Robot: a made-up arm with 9 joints. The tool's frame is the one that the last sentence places. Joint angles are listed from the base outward.
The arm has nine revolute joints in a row. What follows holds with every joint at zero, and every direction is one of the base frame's.
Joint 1 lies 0.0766 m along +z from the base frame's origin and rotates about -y.
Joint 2 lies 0.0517 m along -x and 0.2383 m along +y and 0.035 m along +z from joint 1 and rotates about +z.
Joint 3 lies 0.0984 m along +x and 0.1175 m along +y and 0.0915 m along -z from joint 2 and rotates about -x.
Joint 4 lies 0.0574 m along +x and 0.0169 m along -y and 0.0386 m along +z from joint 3 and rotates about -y.
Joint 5 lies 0.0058 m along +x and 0.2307 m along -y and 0.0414 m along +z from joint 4 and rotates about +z.
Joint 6 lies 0.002 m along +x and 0.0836 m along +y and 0.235 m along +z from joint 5 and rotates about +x.
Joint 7 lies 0.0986 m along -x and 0.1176 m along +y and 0.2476 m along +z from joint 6 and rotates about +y.
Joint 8 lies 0.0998 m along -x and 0.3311 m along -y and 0.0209 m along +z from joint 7 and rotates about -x.
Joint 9 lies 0.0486 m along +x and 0.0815 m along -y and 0.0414 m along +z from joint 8 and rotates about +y.
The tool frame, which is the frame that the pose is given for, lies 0.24 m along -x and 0.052 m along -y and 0.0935 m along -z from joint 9; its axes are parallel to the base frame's.
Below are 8 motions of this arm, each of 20 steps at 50 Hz.
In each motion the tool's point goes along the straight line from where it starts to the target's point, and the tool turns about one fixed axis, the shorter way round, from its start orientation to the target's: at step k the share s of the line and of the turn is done. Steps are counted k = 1, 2, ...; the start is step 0. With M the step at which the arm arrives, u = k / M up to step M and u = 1 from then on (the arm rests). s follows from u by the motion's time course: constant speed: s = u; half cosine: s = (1 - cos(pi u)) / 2; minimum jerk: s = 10 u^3 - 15 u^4 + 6 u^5.
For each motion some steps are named. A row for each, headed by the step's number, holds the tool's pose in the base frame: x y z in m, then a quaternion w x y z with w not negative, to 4 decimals.
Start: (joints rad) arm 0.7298 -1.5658 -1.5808 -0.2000 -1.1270 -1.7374 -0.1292 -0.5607 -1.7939
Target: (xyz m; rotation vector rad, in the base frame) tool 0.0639 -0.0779 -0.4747 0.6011 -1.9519 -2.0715
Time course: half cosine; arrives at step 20
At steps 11, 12, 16, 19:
11: -0.0254 -0.1287 -0.4380 0.2513 0.1508 -0.6105 -0.7358
12: -0.0092 -0.1195 -0.4446 0.2272 0.1610 -0.6218 -0.7320
16: 0.0437 -0.0894 -0.4664 0.1470 0.1933 -0.6552 -0.7153
19: 0.0626 -0.0786 -0.4742 0.1180 0.2045 -0.6658 -0.7078

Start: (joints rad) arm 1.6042 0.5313 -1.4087 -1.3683 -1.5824 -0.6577 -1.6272 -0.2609 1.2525
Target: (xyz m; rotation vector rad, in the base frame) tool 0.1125 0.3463 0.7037 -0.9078 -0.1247 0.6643
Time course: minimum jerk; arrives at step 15
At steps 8, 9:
8: 0.0289 0.3560 0.6978 0.8613 -0.4470 -0.0860 0.2256
9: 0.0519 0.3534 0.6994 0.8574 -0.4427 -0.0787 0.2503

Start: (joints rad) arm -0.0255 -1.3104 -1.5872 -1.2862 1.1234 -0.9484 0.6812 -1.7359 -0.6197
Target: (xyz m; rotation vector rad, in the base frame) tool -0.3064 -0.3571 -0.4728 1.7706 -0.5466 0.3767
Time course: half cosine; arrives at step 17
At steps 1, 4, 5, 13, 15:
1: -0.3625 -0.3505 -0.3587 0.4491 0.8868 -0.1027 0.0373
4: -0.3556 -0.3513 -0.3727 0.4677 0.8742 -0.1194 0.0529
5: -0.3517 -0.3518 -0.3806 0.4779 0.8667 -0.1287 0.0616
13: -0.3138 -0.3562 -0.4578 0.5695 0.7791 -0.2178 0.1456
15: -0.3083 -0.3569 -0.4689 0.5813 0.7644 -0.2301 0.1574

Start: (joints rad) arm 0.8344 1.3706 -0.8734 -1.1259 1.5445 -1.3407 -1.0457 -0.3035 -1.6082
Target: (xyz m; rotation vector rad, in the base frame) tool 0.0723 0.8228 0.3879 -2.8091 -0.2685 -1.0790
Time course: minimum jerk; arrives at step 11
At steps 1, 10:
1: 0.1586 0.7697 0.4622 0.1145 -0.9589 -0.0301 -0.2577
10: 0.0729 0.8225 0.3884 0.0605 -0.9284 -0.0883 -0.3559

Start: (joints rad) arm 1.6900 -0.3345 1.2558 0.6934 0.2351 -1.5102 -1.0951 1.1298 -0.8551
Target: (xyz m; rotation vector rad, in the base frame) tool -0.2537 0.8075 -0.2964 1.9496 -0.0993 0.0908
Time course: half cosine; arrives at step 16
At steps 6, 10, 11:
6: -0.1678 0.8641 -0.2995 0.5834 0.7907 -0.1856 -0.0026
10: -0.2153 0.8328 -0.2978 0.5718 0.8132 -0.1065 0.0202
11: -0.2261 0.8257 -0.2974 0.5686 0.8174 -0.0885 0.0253

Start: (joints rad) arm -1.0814 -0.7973 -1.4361 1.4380 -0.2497 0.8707 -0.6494 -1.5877 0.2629
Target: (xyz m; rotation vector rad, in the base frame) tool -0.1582 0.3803 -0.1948 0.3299 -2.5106 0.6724
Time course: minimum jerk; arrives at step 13
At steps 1, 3, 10, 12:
1: -0.1779 0.4247 -0.2319 0.3053 0.1864 -0.9103 0.2083
3: -0.1763 0.4211 -0.2289 0.3016 0.1812 -0.9118 0.2116
10: -0.1599 0.3841 -0.1979 0.2620 0.1272 -0.9248 0.2447
12: -0.1583 0.3805 -0.1950 0.2581 0.1219 -0.9258 0.2478

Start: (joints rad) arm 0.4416 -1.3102 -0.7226 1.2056 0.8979 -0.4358 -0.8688 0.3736 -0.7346
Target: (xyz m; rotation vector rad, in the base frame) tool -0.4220 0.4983 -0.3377 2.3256 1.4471 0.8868
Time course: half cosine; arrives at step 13
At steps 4, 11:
4: -0.4644 0.3914 -0.3076 0.1087 0.7513 0.6070 0.2350
11: -0.4251 0.4905 -0.3355 0.1294 0.7977 0.5066 0.3004

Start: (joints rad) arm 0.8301 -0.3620 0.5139 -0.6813 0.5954 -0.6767 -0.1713 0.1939 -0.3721
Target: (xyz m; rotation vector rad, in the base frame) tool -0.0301 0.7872 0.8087 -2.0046 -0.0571 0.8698
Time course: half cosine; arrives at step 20
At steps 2, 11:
2: -0.3432 0.0818 0.8051 0.8362 -0.4800 -0.2396 0.1139
11: -0.1655 0.4822 0.8071 0.6527 -0.7006 -0.1227 0.2611

